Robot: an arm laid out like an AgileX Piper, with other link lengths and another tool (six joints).
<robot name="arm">
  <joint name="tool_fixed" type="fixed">
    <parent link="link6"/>
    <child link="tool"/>
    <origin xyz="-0.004 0.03 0.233" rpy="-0.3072 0 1.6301"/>
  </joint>
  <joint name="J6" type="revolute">
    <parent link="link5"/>
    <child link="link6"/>
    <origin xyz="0 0.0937 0" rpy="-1.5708 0 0"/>
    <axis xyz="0 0 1"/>
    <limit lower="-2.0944" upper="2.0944"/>
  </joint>
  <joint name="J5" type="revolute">
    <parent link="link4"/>
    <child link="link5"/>
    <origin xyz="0 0 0" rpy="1.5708 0 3.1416"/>
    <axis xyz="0 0 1"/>
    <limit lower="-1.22" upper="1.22"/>
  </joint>
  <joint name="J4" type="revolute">
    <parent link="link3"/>
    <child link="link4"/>
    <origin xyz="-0.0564 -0.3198 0" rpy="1.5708 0 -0.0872"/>
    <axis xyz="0 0 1"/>
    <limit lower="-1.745" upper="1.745"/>
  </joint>
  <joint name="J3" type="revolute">
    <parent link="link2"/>
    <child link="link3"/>
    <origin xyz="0.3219 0.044 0" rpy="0 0 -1.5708"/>
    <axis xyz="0 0 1"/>
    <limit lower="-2.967" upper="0"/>
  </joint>
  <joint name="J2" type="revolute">
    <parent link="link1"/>
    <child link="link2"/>
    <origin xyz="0 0 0" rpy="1.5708 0 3.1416"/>
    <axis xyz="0 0 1"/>
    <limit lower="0" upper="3.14"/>
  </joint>
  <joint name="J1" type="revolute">
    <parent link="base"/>
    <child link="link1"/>
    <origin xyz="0 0 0.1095"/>
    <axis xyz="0 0 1"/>
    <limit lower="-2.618" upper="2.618"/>
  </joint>
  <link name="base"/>
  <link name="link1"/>
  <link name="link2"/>
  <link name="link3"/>
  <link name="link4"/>
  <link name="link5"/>
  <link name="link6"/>
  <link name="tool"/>
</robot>
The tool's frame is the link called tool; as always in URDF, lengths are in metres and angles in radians.
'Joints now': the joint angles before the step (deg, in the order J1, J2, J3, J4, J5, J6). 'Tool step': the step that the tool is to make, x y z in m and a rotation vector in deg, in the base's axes. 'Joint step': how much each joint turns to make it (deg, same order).
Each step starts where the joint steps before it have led.
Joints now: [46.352, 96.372, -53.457, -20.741, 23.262, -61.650]
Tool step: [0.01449, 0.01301, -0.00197, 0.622, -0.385, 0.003]
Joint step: [-0.343, 2.922, -2.980, 0.172, -0.745, -0.287]
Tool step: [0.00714, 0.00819, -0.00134, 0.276, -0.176, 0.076]
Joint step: [0.000, 1.662, -1.777, 0.056, -0.228, -0.055]
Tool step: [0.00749, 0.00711, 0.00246, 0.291, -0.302, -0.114]
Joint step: [0.000, 1.202, -1.890, 0.058, 0.287, -0.001]
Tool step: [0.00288, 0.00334, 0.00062, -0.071, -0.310, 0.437]
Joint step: [-0.001, 0.516, -0.688, -0.055, -0.058, -0.461]
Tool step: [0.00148, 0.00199, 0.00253, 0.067, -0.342, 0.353]
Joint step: [0.001, 0.001, -0.286, -0.003, -0.058, -0.397]
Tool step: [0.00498, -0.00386, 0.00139, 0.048, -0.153, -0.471]
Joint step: [-0.631, -0.001, -0.172, 0.059, 0.000, -0.233]
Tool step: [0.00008, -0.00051, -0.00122, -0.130, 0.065, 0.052]
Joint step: [-0.057, 0.114, 0.001, 0.057, 0.000, -0.171]
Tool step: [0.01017, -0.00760, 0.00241, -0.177, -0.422, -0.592]
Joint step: [-1.261, 0.116, -0.459, 0.055, 0.057, -0.857]
